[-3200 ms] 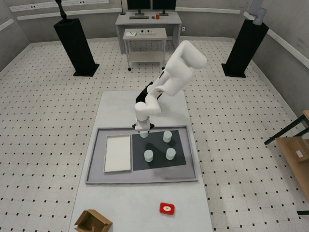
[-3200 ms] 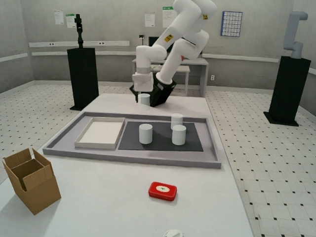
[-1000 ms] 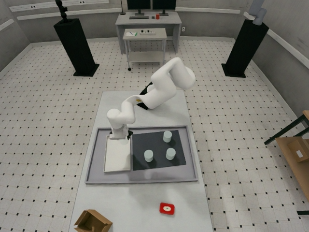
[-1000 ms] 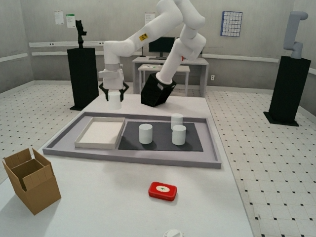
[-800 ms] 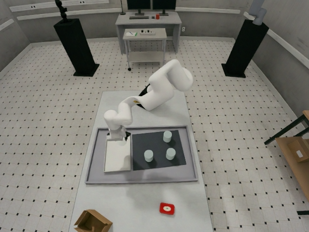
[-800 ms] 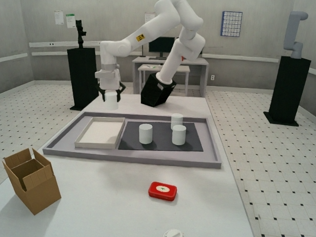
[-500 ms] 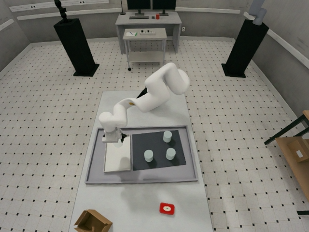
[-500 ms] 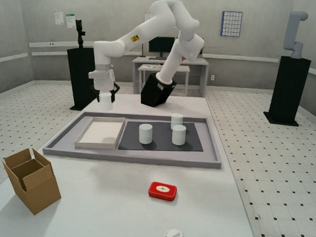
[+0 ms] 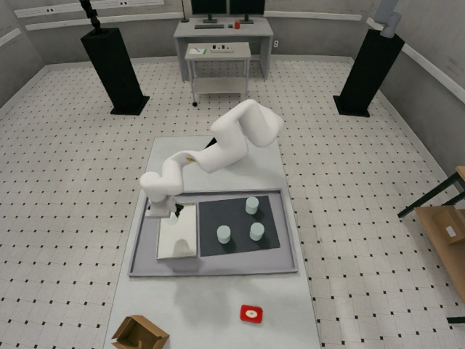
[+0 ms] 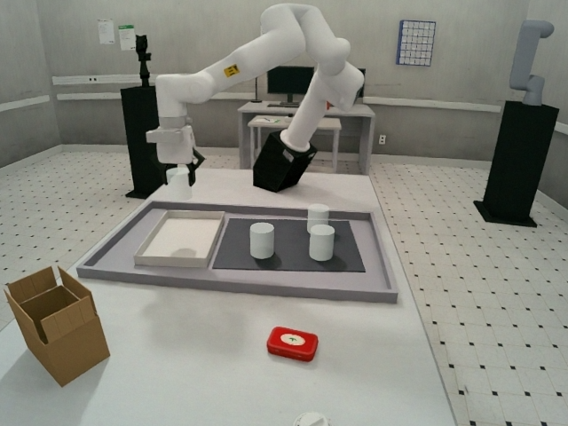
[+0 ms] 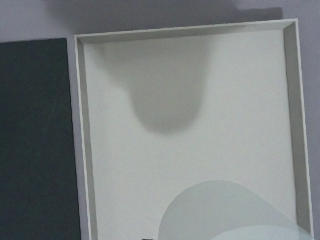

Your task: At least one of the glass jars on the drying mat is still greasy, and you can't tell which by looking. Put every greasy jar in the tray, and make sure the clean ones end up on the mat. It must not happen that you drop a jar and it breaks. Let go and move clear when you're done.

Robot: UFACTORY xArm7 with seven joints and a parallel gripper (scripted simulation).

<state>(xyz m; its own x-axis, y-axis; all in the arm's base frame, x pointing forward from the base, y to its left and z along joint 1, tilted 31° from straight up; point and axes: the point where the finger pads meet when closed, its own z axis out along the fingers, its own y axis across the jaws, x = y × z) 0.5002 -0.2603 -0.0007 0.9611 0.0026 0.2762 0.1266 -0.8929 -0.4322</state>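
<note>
The white tray lies 190 mm below my hand. Also, from my hand: cardboard box (490 mm ahead, 130 mm below, 20 mm to the right); red tin (410 mm to the left, 370 mm ahead, 180 mm below); dark drying mat (310 mm to the left, 190 mm below, 70 mm behind).
</note>
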